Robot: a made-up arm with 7 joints.
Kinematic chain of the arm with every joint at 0, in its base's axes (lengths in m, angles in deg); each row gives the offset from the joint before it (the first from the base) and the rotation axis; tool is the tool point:
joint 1: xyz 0 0 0.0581 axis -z
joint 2: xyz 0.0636 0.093 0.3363 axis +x
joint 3: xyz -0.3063 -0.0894 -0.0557 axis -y
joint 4: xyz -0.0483 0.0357 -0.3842 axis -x
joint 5: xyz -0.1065 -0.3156 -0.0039 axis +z
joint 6: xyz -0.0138 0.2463 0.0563 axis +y
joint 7: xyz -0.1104 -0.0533 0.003 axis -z
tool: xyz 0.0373 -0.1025 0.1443
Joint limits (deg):
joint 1: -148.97..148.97
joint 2: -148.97..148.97
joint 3: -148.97..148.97
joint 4: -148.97..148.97
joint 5: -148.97..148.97
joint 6: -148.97..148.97
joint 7: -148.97..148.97
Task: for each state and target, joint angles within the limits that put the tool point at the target. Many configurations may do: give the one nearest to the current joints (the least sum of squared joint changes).
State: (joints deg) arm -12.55 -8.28 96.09 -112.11 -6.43 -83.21 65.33
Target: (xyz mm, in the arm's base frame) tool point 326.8 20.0 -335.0
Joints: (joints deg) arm -1.58 -7.70 68.11 -96.76 45.23 -54.97 71.04
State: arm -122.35 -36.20 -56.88 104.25 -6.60 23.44 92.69
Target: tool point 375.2 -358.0 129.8
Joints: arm -148.97 -58.74 -38.82 85.16 -22.45 41.61 89.45
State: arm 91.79 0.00 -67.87 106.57 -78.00 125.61 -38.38
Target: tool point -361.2 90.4 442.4
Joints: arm 51.73 -16.93 -69.40 56.25 -93.15 132.58 -37.80
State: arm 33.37 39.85 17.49 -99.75 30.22 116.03 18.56
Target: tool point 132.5 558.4 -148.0
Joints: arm 42.99 48.53 0.49 -108.33 20.47 97.33 23.58
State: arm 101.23 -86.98 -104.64 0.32 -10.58 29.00 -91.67
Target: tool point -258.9 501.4 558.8
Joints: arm 77.84 -60.00 -83.89 -22.99 -28.81 50.17 -88.18
